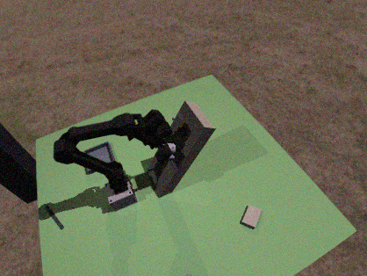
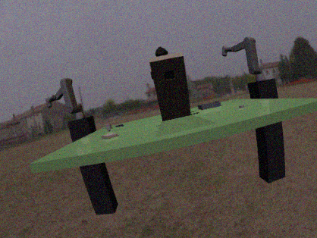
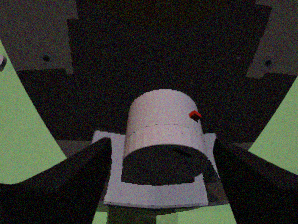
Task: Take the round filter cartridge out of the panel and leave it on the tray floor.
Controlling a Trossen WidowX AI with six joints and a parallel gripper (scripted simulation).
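Now: gripper tip 330 mm past the grey framed box, 300 mm to the right of it and 210 mm above it. The rest, counted from my gripper tip: small tan block: 370 mm to the right, 210 mm below, 210 mm ahead; then round filter cartridge: right at my gripper tip.
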